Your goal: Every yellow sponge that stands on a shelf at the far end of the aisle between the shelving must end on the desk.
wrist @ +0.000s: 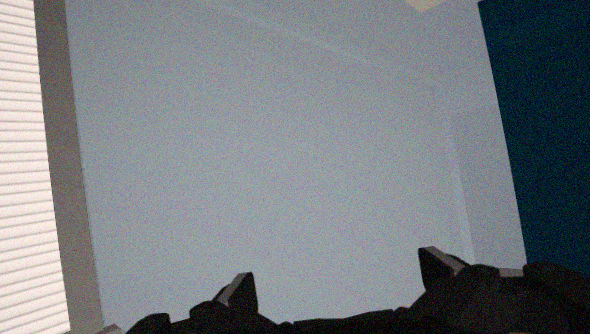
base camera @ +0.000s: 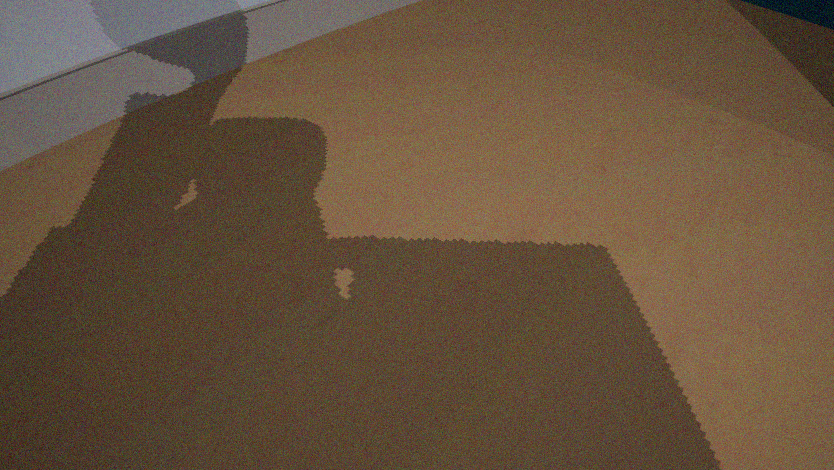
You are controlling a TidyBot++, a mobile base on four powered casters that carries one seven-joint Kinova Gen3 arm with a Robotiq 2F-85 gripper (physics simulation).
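Frame: origin at the arm's base, x back, y left, z down, level; millimetres.
Seen in the pictures: gripper, between the fingertips: (wrist: 336, 279).
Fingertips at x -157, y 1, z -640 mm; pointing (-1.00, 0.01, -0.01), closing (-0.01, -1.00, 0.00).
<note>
A point is followed by its place in that frame.
My gripper (wrist: 336, 279) {y 1, x -157, z -640 mm} is open and empty, its two dark fingers wide apart at the bottom of the wrist view, with a plain pale wall behind them. A dark blue shelving panel (wrist: 545, 135) {y -1137, x -1540, z -714 mm} stands at the right edge of the wrist view; its shelves do not show. No yellow sponge and no desk shows in either view.
A pale wall (wrist: 275, 150) {y 161, x -1074, z -813 mm} fills the middle of the wrist view. A window with white blinds (wrist: 25, 175) {y 591, x -516, z -788 mm} and a grey frame (wrist: 70, 175) {y 536, x -567, z -779 mm} is at the left. In the base camera view, a wall (base camera: 46, 40) {y 474, x -674, z 265 mm} meets the wooden floor (base camera: 496, 157) {y -112, x -627, z 396 mm}, and the robot's shadow falls across both.
</note>
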